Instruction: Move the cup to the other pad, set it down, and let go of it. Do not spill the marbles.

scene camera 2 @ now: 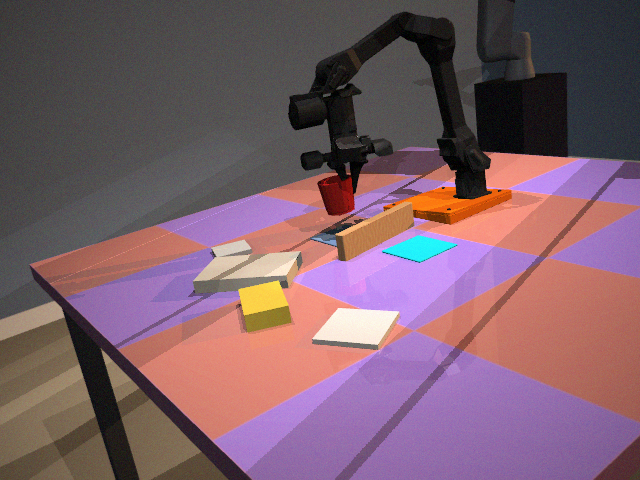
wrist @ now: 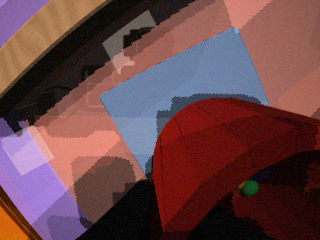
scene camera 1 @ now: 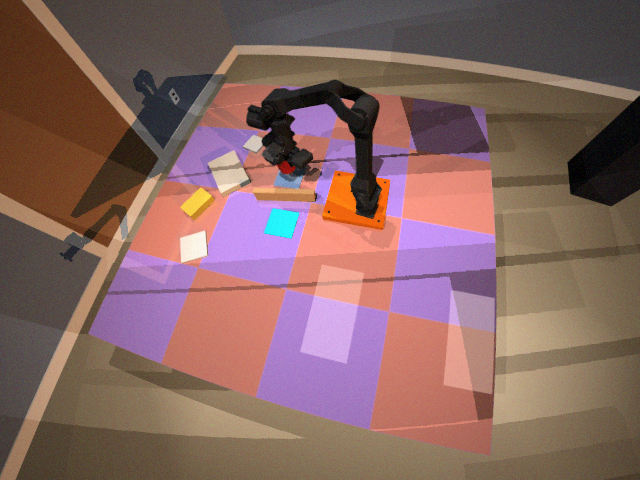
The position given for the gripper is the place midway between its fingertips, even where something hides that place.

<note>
In view: the gripper [scene camera 2: 351, 193], a red cup [scene camera 2: 338, 197], a yellow block [scene camera 2: 264, 306], a slab [scene camera 2: 223, 274], a white tile [scene camera 2: 358, 328], a blue-grey pad [wrist: 220, 66] and a teal pad [scene camera 2: 419, 248].
The red cup is seen too in the wrist view [wrist: 210, 147]. The slab shows as well in scene camera 1 [scene camera 1: 229, 175]. The gripper shows as well in the wrist view [wrist: 159, 191] and in scene camera 1 [scene camera 1: 291, 165]. The wrist view does not show the yellow block: it is out of frame. The wrist view does not show the slab: it is out of frame.
</note>
